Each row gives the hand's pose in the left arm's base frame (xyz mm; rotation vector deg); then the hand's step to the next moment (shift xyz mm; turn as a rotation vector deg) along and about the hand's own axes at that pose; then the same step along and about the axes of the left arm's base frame.
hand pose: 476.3 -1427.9 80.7 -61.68 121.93 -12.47
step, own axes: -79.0 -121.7 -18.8 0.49 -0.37 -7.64
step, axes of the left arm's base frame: 94.4 -20.8 109.8 -5.11 -1.87 5.40
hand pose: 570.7 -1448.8 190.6 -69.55 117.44 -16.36
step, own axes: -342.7 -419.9 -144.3 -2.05 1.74 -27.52
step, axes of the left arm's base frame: 283.2 38.1 482.6 -19.34 -1.93 19.67
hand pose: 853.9 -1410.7 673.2 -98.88 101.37 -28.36
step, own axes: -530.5 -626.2 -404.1 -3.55 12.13 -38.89
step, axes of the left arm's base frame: 191.1 412.8 793.7 -34.68 -1.30 21.63
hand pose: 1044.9 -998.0 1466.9 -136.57 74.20 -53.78
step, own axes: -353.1 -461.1 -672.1 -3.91 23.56 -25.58
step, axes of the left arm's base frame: -278.6 595.9 597.0 -33.52 -8.34 5.60
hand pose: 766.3 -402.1 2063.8 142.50 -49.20 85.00
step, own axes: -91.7 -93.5 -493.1 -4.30 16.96 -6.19
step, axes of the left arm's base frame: -364.1 301.3 192.1 -15.23 -10.02 -3.48
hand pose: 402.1 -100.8 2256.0 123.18 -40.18 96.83
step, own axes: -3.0 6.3 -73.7 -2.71 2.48 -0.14
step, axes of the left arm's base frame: -63.8 34.3 15.3 -1.98 -1.49 -2.71
